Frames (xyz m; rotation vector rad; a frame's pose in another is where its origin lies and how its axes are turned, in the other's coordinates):
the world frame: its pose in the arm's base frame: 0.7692 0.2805 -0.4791 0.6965 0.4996 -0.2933
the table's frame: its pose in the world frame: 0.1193 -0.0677 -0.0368 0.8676 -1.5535 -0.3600
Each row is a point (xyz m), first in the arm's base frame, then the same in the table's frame.
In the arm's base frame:
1: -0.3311 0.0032 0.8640
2: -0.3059 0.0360 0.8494
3: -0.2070 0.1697 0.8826
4: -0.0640 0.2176 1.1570
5: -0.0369 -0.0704 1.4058
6: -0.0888 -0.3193 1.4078
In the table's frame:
1: 0.3623 1.1257 1.4688
2: 0.3282 1.1197 1.4419
3: 0.1956 1.1843 1.3582
4: 0.1649 1.4875 1.2866
5: 0.4692 1.7164 1.3104
6: 0.7184 1.6898 1.3532

